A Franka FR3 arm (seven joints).
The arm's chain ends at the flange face. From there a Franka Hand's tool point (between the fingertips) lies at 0.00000 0.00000 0.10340 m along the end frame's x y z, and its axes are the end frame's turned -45 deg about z.
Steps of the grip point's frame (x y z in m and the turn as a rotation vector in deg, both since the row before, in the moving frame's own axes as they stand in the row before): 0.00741, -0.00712, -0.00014, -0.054, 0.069, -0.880; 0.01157, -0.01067, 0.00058, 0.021, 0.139, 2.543; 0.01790, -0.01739, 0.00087, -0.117, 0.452, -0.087; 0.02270, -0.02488, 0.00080, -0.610, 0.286, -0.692
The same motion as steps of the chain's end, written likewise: 0.00005, -0.01025, -0.00014, 0.011, 0.087, -0.880; 0.00048, -0.01553, 0.00058, 0.113, 0.083, 2.543; -0.00037, -0.02453, 0.00087, 0.237, 0.402, -0.087; -0.00269, -0.03405, 0.00081, -0.229, 0.634, -0.692
